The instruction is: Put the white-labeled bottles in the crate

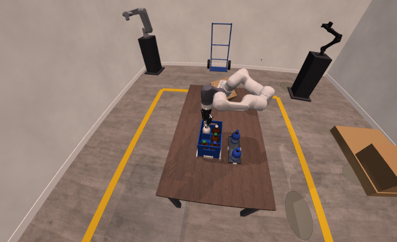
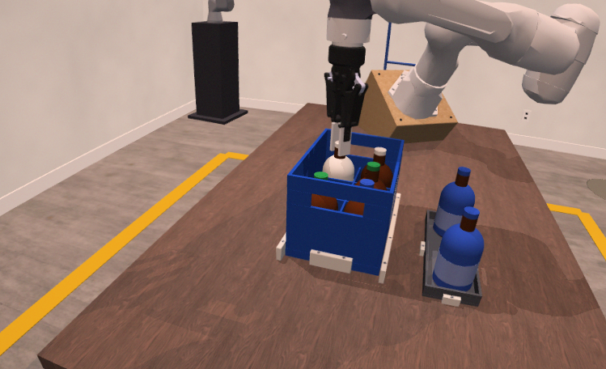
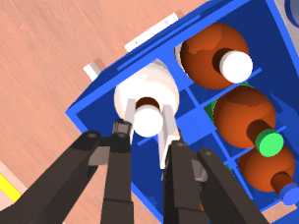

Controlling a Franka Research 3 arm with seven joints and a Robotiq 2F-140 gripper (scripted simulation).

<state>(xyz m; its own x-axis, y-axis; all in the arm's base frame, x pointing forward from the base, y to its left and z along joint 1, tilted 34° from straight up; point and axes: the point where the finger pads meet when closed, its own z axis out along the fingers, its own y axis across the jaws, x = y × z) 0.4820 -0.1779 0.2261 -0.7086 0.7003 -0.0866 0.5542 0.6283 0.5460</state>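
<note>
Right now the white-labeled bottle is 90 mm below my hand. The rest, counted from my hand: blue-labeled bottle: 290 mm to the left, 170 mm ahead, 90 mm below; then blue crate: 90 mm below, 80 mm ahead, 50 mm to the left.
</note>
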